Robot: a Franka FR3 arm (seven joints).
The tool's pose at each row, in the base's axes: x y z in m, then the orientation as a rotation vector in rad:
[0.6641, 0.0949, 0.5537, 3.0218, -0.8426, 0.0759]
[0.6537, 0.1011, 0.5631, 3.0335, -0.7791, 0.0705]
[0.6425, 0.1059, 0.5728, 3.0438, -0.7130, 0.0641]
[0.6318, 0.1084, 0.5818, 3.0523, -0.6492, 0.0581]
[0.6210, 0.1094, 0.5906, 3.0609, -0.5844, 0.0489]
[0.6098, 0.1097, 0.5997, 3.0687, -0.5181, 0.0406]
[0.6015, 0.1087, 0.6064, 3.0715, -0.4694, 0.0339]
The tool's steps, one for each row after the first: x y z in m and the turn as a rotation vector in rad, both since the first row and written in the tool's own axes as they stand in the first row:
[-0.0116, 0.0000, -0.0100, -0.0050, -0.0020, -0.0412]
[-0.0232, 0.0016, -0.0202, -0.0107, -0.0045, -0.0839]
[-0.0332, 0.0049, -0.0298, -0.0163, -0.0067, -0.1251]
[-0.0426, 0.0095, -0.0391, -0.0212, -0.0113, -0.1670]
[-0.0519, 0.0150, -0.0487, -0.0257, -0.0154, -0.2099]
[-0.0581, 0.0201, -0.0557, -0.0309, -0.0182, -0.2413]

